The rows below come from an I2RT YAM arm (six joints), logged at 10 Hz.
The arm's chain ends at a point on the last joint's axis. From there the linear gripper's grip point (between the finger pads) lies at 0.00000 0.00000 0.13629 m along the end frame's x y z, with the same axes.
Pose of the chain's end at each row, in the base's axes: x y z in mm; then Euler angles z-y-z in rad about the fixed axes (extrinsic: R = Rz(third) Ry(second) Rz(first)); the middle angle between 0 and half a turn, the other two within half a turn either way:
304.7, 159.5, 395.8, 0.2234, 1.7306, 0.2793
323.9, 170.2, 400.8, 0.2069, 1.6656, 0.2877
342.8, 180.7, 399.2, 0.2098, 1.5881, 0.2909
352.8, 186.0, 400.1, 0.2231, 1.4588, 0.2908
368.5, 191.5, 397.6, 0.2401, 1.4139, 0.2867
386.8, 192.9, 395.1, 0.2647, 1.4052, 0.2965
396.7, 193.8, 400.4, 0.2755, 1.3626, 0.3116
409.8, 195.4, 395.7, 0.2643, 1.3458, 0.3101
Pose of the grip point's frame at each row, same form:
434.0, 196.6, 374.1, 0.2234, 1.7306, 0.2793
454.0, 208.7, 387.9, 0.2069, 1.6656, 0.2877
473.3, 219.8, 396.8, 0.2098, 1.5881, 0.2909
482.5, 224.8, 415.3, 0.2231, 1.4588, 0.2908
497.6, 229.6, 418.9, 0.2401, 1.4139, 0.2867
515.4, 232.2, 417.6, 0.2647, 1.4052, 0.2965
523.6, 234.7, 428.6, 0.2755, 1.3626, 0.3116
536.3, 235.9, 426.1, 0.2643, 1.3458, 0.3101

